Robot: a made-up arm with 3 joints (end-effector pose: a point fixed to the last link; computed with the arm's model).
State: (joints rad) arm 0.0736 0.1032 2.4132
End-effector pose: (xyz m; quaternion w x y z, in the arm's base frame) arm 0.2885 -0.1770 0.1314 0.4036 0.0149 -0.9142 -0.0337
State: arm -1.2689 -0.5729 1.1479
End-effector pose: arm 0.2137 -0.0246 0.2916 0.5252 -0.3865 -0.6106 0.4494
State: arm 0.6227 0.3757 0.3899
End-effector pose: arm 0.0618 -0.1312 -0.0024 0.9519 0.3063 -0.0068 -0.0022
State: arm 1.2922 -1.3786 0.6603
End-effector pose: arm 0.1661 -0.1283 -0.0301 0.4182 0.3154 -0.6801 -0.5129
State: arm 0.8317 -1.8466 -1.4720
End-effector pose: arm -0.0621 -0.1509 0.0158 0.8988 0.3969 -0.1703 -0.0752
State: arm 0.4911 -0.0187 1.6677
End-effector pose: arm 0.2397 -0.1449 0.0147 0.6451 0.1617 -0.7244 -0.1815
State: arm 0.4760 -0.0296 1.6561
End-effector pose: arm 0.2393 -0.1469 0.0178 0.6466 0.1569 -0.7255 -0.1760
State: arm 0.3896 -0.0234 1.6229
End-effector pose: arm 0.2354 -0.1535 0.0277 0.6671 0.1316 -0.7194 -0.1419
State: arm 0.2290 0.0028 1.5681
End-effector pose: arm 0.2274 -0.1639 0.0459 0.7044 0.0810 -0.7005 -0.0806
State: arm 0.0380 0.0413 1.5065
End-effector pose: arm 0.2170 -0.1738 0.0691 0.7433 0.0141 -0.6687 -0.0127
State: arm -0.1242 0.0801 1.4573
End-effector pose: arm 0.2074 -0.1799 0.0902 0.7706 -0.0479 -0.6342 0.0394
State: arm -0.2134 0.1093 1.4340
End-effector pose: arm 0.2016 -0.1825 0.1017 0.7841 -0.0840 -0.6115 0.0655
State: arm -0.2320 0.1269 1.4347
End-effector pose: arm 0.1998 -0.1832 0.1029 0.7884 -0.0919 -0.6042 0.0704
